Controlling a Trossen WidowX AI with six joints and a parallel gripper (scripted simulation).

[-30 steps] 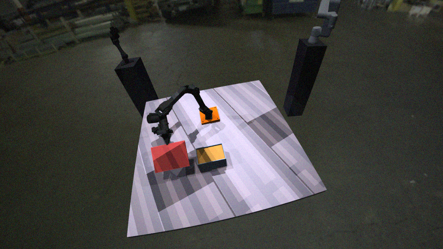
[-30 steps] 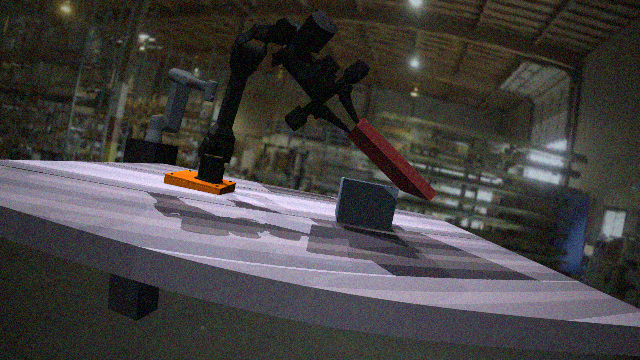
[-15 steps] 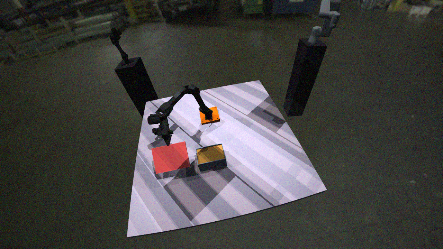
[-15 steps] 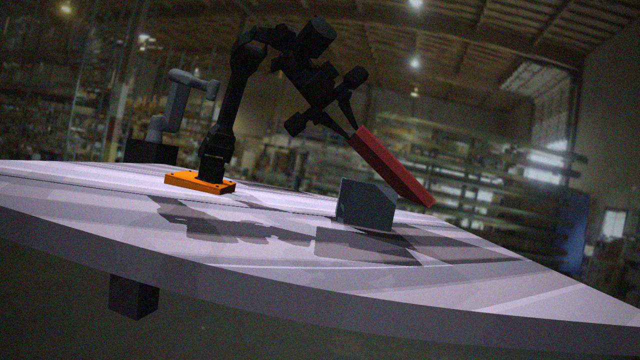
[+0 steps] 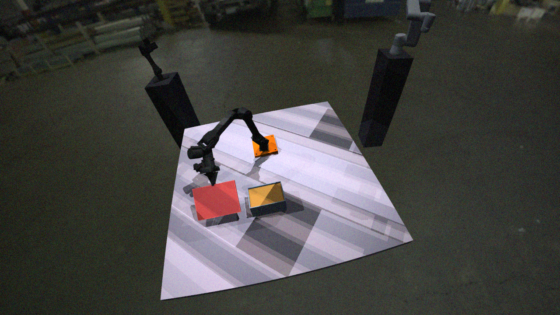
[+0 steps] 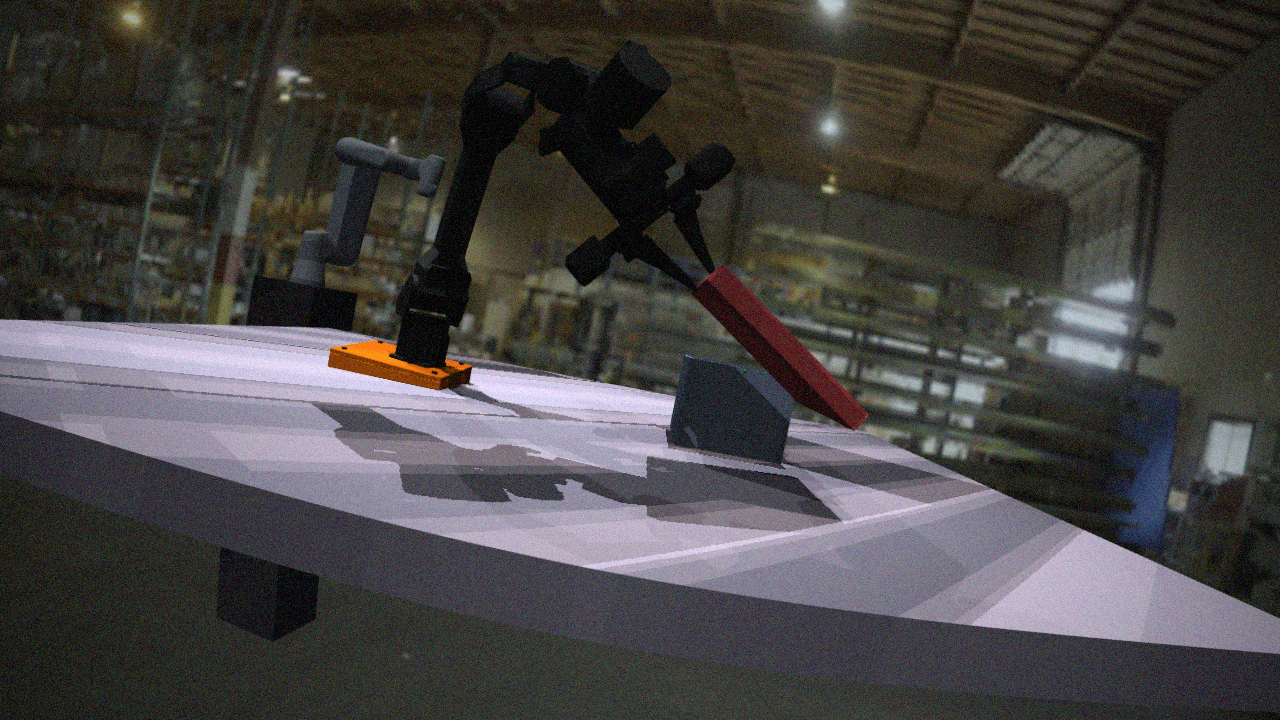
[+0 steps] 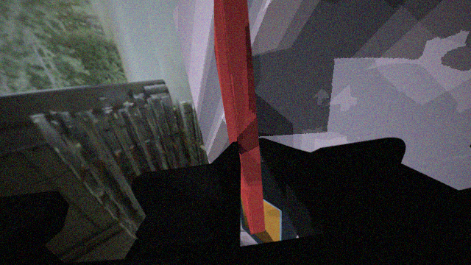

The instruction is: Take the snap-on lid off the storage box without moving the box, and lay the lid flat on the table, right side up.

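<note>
Right now the red lid is 70 mm ahead of my gripper tip, 40 mm below it and 10 mm to the left of it. From my gripper tip the other things lie so: dark storage box (270 mm to the left, 130 mm below, 30 mm ahead).
</note>
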